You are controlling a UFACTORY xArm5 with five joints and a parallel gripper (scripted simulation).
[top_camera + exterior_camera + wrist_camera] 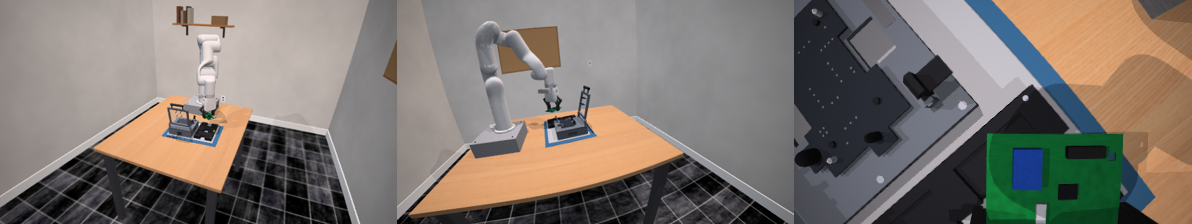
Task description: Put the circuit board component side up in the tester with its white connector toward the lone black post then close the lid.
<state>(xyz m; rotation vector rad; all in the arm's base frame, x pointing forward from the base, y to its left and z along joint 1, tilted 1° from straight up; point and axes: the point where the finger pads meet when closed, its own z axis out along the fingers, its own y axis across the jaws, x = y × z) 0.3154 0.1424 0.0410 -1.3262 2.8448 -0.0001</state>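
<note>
My gripper is now right at the green circuit board. From my hand the other things lie so: clear-windowed lid: 190 mm ahead, 160 mm to the right, 60 mm above; tester: 100 mm ahead, 130 mm to the right, 10 mm below.
</note>
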